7 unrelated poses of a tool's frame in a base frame.
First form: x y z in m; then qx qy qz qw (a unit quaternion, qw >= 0).
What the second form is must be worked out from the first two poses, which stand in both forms.
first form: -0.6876 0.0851 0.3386 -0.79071 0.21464 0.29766 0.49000
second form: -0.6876 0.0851 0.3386 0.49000 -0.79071 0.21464 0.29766
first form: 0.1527 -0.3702 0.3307 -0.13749 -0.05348 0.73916 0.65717
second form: 0.1527 -0.3702 0.3307 0.65717 -0.13749 -0.05348 0.73916
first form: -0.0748 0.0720 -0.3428 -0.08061 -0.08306 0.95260 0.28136
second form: -0.0748 0.0720 -0.3428 0.28136 -0.08061 -0.08306 0.95260
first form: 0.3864 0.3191 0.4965 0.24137 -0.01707 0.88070 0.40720
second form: 0.3864 0.3191 0.4965 0.40720 0.24137 -0.01707 0.88070
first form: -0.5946 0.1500 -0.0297 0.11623 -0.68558 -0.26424 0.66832
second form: -0.5946 0.1500 -0.0297 0.66832 0.11623 -0.68558 -0.26424
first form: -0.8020 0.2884 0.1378 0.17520 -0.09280 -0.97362 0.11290
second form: -0.8020 0.2884 0.1378 0.11290 0.17520 -0.09280 -0.97362
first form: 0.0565 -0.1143 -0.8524 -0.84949 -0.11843 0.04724 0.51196
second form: 0.0565 -0.1143 -0.8524 0.51196 -0.84949 -0.11843 0.04724
